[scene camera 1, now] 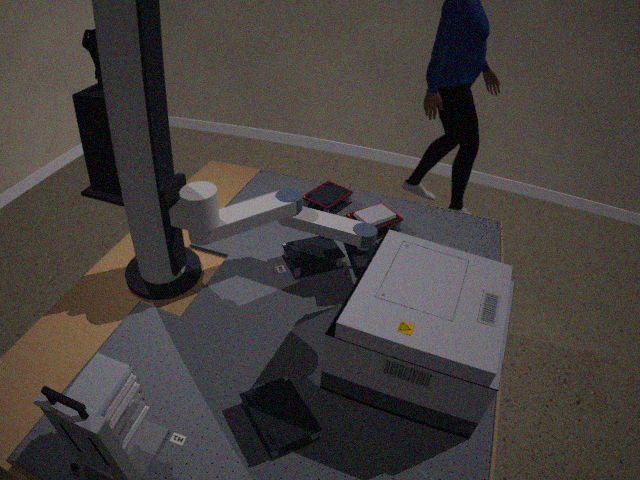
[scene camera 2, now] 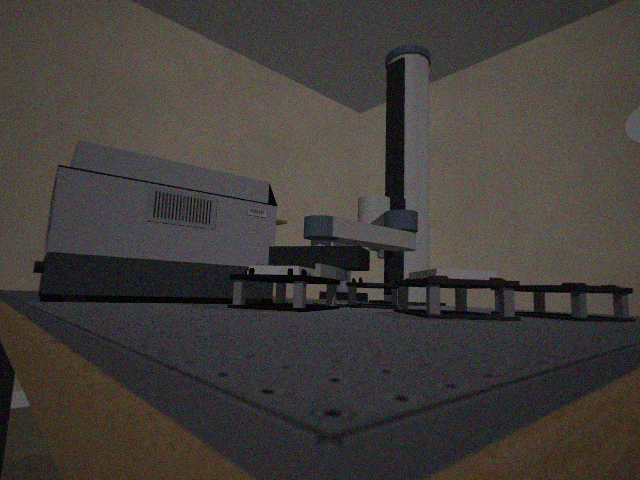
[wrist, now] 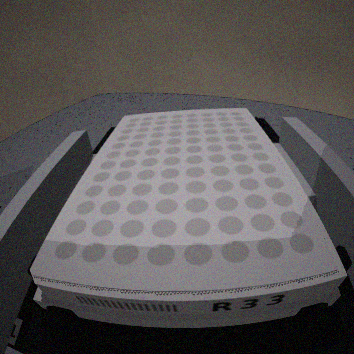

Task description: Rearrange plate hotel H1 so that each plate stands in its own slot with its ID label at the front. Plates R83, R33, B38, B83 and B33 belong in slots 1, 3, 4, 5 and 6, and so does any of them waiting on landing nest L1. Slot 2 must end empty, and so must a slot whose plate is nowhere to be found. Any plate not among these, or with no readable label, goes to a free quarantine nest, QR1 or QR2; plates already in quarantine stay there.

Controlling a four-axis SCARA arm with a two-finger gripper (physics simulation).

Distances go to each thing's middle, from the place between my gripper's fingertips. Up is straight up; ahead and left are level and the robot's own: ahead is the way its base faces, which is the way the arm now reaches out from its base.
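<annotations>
Plate R33 (wrist: 189, 218): 1 cm to the right of my hand and 2 cm behind it.
</annotations>
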